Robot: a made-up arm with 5 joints.
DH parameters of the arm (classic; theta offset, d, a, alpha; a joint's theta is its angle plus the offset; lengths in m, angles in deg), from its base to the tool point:
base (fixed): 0 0.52 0.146 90
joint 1: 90 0.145 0.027 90
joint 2: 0 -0.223 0.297 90
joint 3: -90 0.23 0.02 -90
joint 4: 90 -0.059 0.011 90
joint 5: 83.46 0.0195 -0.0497 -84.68
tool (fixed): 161.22 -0.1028 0 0
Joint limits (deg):
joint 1: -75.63..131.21
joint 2: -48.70..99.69
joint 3: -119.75..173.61
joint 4: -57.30..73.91
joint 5: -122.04..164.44
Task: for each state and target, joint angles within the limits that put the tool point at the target. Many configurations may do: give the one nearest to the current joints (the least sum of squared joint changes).
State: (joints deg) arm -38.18 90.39 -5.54 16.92 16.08
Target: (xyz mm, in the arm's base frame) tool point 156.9 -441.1 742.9
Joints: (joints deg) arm -55.75 93.71 -19.78 34.60 50.79
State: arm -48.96 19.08 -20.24 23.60 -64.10
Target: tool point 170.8 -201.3 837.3
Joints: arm -37.79 71.27 -23.03 24.57 -53.32
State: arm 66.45 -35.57 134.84 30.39 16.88
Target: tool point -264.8 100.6 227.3
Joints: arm 84.08 -13.29 139.58 35.16 -19.75
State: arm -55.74 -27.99 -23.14 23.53 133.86
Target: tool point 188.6 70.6 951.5
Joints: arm -42.26 -4.40 -26.41 22.52 108.28
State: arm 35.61 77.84 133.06 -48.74 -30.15
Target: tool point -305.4 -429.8 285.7
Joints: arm 73.50 63.49 107.18 -32.58 -26.39
